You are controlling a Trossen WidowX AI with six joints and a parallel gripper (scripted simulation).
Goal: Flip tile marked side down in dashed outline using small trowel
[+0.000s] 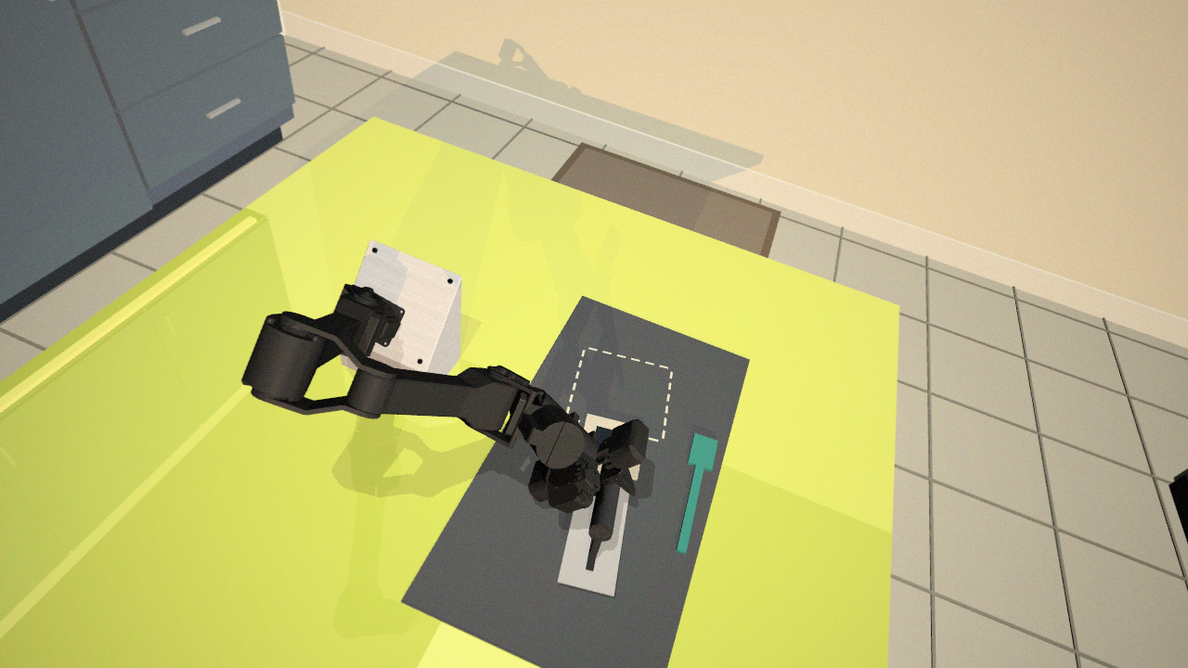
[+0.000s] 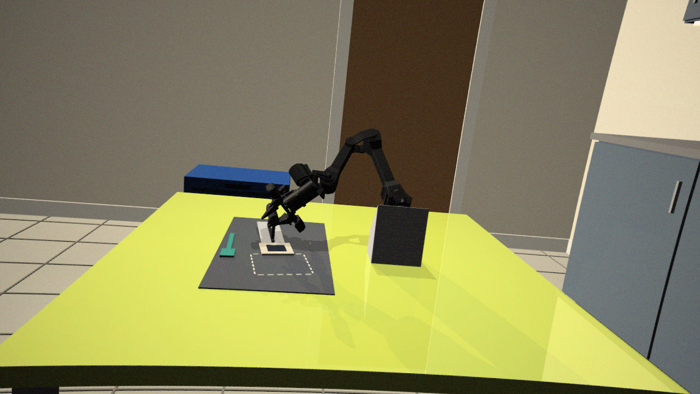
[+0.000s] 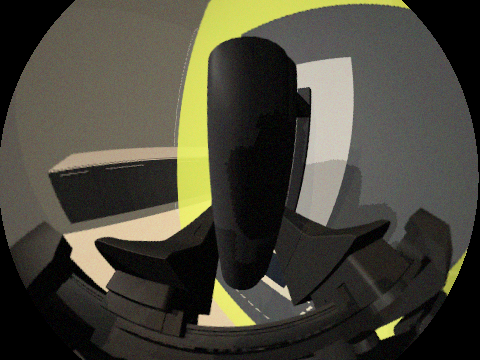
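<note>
Right now the dark mat is 50 mm behind my gripper tip, 80 mm to the left of it and 80 mm below it. From my gripper tip the other things lie so: teal trowel 80 mm ahead, 120 mm to the left, 50 mm below; then tile 60 mm behind, 100 mm to the left, 50 mm below.
</note>
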